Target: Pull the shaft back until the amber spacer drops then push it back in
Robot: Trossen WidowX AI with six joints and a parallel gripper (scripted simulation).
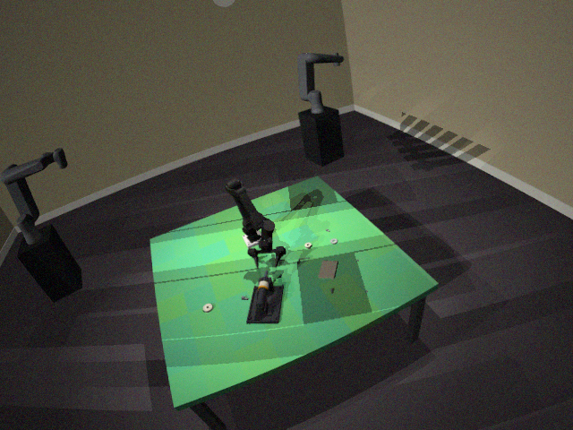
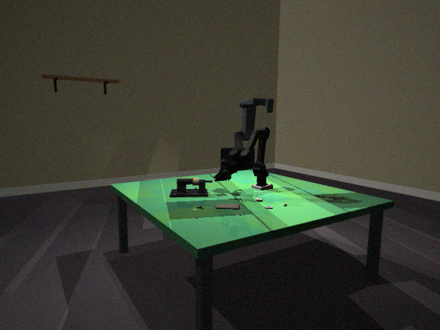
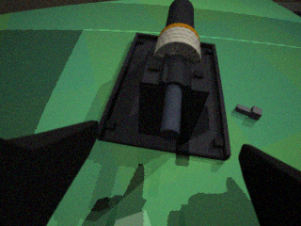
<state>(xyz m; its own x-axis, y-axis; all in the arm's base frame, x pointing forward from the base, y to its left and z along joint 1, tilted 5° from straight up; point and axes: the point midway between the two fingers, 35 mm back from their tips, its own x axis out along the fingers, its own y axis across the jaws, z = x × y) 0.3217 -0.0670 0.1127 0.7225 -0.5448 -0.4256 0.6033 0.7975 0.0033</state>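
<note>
Now: the shaft 7 cm ahead of my gripper tip, 5 cm to the right of it and 1 cm below it. The rest, counted from my gripper tip: white spacer (8 cm ahead, 6 cm to the right, 1 cm below); amber spacer (10 cm ahead, 8 cm to the right, 1 cm below); dark two-part piece (2 cm ahead, 16 cm to the right, 9 cm below).
</note>
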